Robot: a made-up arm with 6 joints.
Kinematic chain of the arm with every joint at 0, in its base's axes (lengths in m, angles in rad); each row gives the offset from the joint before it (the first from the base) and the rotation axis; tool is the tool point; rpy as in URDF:
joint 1: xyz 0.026 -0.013 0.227 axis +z
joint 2: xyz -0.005 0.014 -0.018 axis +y
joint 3: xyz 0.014 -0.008 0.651 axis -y
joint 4: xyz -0.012 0 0.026 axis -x
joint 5: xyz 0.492 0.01 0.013 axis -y
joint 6: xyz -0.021 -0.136 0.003 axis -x
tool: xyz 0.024 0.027 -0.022 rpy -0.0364 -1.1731 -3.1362
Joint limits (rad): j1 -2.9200..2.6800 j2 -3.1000..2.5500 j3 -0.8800..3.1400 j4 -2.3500..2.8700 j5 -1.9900..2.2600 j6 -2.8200..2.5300
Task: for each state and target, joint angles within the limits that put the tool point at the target. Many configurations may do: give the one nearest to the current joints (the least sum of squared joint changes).
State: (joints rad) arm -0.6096 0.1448 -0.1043 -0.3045 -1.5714 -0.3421
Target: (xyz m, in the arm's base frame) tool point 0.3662 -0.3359 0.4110
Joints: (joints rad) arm -0.5815 0.3384 -0.6981 -0.4236 -1.5601 -0.3455
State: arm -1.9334 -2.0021 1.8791 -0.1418 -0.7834 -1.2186
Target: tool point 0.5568 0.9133 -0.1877
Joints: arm -2.1778 -1.7946 1.8370 -0.1509 -0.7800 -1.2006
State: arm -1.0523 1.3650 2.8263 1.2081 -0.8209 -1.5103
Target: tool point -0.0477 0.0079 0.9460
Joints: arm -0.8316 0.6539 3.1001 0.8518 -0.8959 -1.5720
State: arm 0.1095 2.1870 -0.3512 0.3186 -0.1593 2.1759
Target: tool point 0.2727 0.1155 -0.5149
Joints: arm 0.9274 2.0818 -0.4008 0.6163 -0.1568 2.2097
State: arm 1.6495 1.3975 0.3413 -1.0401 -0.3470 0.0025
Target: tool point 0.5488 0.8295 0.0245
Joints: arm 1.0629 1.3399 0.7299 -0.9504 -0.3261 -0.0366
